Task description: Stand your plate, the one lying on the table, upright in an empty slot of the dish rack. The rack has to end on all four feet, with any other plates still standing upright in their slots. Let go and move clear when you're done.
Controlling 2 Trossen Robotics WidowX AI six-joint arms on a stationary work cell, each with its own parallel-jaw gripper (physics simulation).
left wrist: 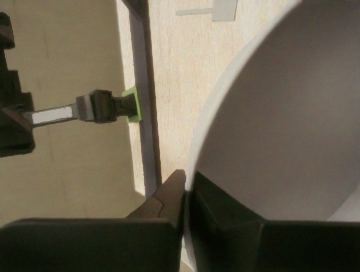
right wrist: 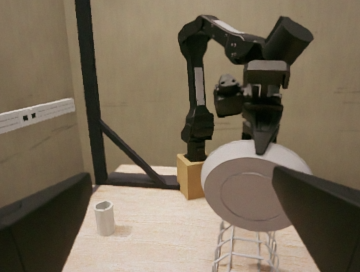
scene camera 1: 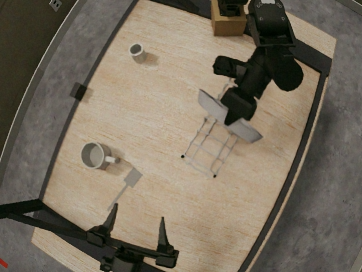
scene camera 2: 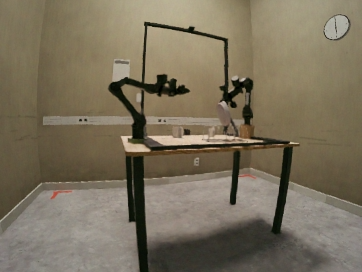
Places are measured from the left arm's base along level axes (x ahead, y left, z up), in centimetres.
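Pixels of known places: left gripper, fingertip midpoint: (left wrist: pixel 185 178) (right wrist: pixel 259 155) (scene camera 1: pixel 226 124) (scene camera 2: pixel 219 102); right gripper, fingertip midpoint: (right wrist: pixel 183 178) (scene camera 1: pixel 139 210) (scene camera 2: pixel 186 91); left arm's base, origin of the base link: (right wrist: pixel 196 157) (scene camera 1: pixel 228 8) (scene camera 2: pixel 247 124); right arm's base, origin of the base link: (left wrist: pixel 131 105) (scene camera 2: pixel 137 138).
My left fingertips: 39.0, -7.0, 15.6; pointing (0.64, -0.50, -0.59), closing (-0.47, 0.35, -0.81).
Ahead of a thing's pixels: the offset from my left fingertips to its top centre, as dx, dy, dz.
The grey plate @[-2.6, +1.6, +1.7] (scene camera 1: pixel 247 132) (scene camera 2: pixel 223 114) (left wrist: pixel 280 130) (right wrist: pixel 245 197) is steeply tilted, nearly on edge, above the upper part of the wire dish rack @[-5.0, +3.0, -16.4] (scene camera 1: pixel 214 175) (right wrist: pixel 231 245). In scene camera 1 the plate and left arm hide much of the rack. The near end of the rack rests on the table, and its slots there hold no plate. My left gripper (scene camera 1: pixel 232 119) (left wrist: pixel 185 178) (right wrist: pixel 259 155) is shut on the plate's upper rim. Whether the plate's lower rim touches the wires is unclear. My right gripper (scene camera 1: pixel 139 211) (scene camera 2: pixel 187 90) (right wrist: pixel 183 178) is open and empty, away from the rack.
A grey mug @[+4.2, -34.9, -18.8] (scene camera 1: pixel 94 155) stands at the left of the table in scene camera 1, with a flat spatula @[+15.0, -29.9, -27.2] (scene camera 1: pixel 132 177) beside it. A small cup @[-27.8, -22.8, -20.0] (scene camera 1: pixel 136 52) (right wrist: pixel 104 218) stands farther up. A wooden block @[-39.0, +7.0, -15.6] (scene camera 1: pixel 228 25) (right wrist: pixel 191 177) bears the left arm's base.
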